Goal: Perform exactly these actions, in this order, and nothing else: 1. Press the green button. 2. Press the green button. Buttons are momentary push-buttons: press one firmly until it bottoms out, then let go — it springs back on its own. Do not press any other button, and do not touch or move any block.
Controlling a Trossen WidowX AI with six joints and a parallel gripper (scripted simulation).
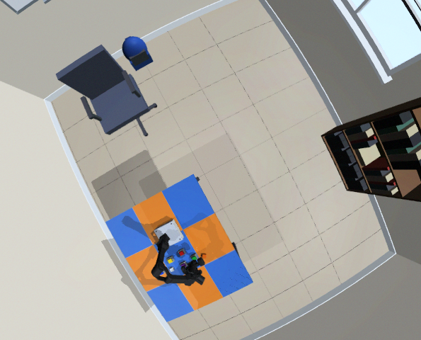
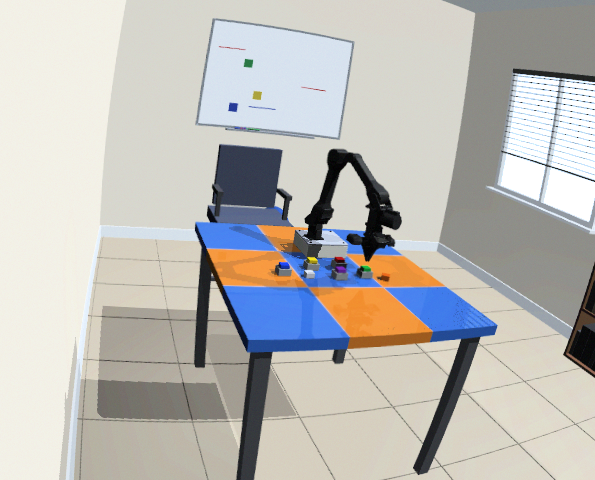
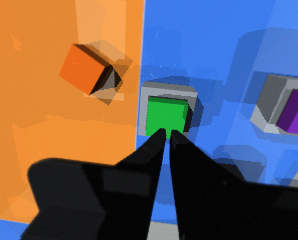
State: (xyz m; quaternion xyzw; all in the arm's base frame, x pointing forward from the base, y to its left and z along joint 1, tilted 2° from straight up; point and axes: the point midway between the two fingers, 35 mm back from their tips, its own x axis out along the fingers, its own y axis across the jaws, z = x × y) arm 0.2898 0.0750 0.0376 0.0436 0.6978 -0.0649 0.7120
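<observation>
Right now the green button is 3 cm below my gripper tip. Round my gripper tip: purple button (12 cm to the right, 3 cm below); red button (10 cm behind, 6 cm to the right, 3 cm below); orange block (7 cm to the left, 5 cm below, 4 cm ahead).
</observation>
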